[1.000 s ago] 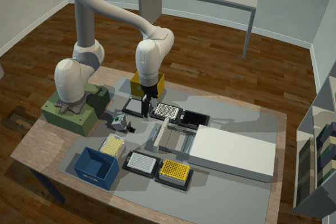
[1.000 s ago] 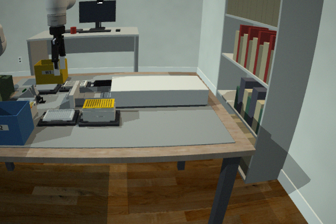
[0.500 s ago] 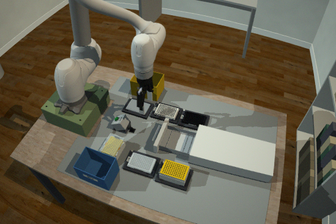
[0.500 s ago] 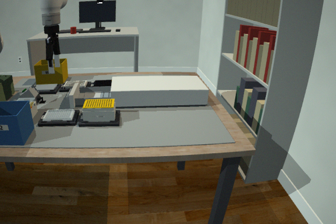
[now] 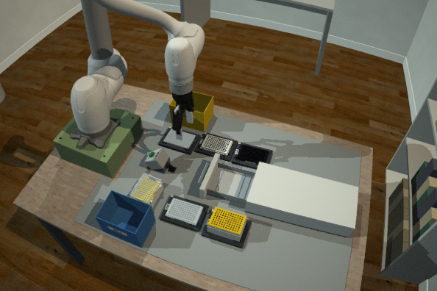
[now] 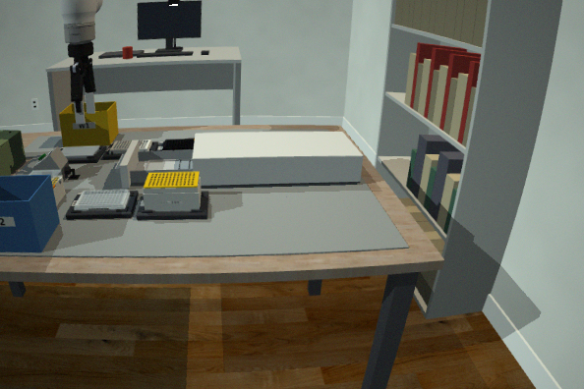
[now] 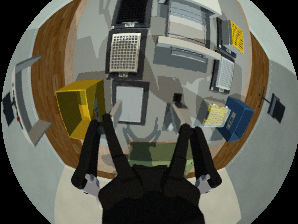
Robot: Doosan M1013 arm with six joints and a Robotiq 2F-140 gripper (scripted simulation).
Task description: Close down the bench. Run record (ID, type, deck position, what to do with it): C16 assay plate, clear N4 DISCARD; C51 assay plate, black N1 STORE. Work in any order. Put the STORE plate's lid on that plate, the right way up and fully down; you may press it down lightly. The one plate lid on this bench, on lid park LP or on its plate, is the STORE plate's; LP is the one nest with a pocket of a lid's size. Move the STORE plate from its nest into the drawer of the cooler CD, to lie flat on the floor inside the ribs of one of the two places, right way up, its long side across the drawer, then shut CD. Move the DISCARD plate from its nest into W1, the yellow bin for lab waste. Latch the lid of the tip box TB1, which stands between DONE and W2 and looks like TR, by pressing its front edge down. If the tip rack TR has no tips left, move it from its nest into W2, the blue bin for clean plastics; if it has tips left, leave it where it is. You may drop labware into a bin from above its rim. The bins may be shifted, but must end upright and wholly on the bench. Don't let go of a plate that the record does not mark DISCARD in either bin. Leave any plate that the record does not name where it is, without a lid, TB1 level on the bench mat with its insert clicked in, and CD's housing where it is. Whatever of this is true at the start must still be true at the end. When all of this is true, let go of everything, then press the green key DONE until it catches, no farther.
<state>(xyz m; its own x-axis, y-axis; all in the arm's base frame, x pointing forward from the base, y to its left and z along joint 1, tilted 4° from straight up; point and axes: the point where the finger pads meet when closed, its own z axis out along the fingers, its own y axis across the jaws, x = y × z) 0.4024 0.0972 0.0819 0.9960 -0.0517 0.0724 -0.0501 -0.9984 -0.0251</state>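
Now: hand 15 cm above the grey plate lid, 6 cm past it and 5 cm to the right of it. Round my hand: lid park (16 cm below, 6 cm behind, 5 cm to the left); then yellow bin W1 (21 cm to the left, 12 cm below, 5 cm behind); then green key DONE (12 cm behind, 11 cm to the right, 10 cm below).
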